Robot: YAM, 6 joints.
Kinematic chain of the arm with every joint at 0, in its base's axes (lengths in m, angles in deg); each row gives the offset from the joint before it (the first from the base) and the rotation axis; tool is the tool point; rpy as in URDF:
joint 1: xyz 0 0 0.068 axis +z
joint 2: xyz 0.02 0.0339 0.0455 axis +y
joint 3: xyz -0.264 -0.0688 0 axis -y
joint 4: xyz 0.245 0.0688 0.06 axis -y
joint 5: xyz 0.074 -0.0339 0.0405 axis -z
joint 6: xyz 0.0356 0 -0.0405 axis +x
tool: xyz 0 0 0 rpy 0 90 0
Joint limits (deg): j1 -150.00..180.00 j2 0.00..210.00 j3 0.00..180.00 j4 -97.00..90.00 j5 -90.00..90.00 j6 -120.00..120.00
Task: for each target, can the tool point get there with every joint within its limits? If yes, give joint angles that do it. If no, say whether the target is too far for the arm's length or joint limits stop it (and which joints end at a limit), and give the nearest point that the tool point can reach.
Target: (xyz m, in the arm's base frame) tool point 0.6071 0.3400 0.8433
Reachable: no: too far | nearest point 0.3885 0.2176 0.5727 | short by 0.369 m
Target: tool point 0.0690 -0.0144 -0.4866
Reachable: no: joint limits stop it (at a limit: joint 2) | nearest point 0.1174 -0.0245 -0.3567 | short by 0.139 m
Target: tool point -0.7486 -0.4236 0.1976
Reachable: no: too far | nearest point -0.5571 -0.3205 0.1758 | short by 0.219 m
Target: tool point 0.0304 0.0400 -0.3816
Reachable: no: joint limits stop it (at a limit: joint 2) | nearest point 0.0455 0.0598 -0.3360 | short by 0.052 m
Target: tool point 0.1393 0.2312 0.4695
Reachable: yes | joints 54.30 87.71 115.24 -74.19 -37.78 46.11
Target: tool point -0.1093 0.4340 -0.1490
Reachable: yes | joints 108.55 175.44 94.37 43.42 75.21 -28.42
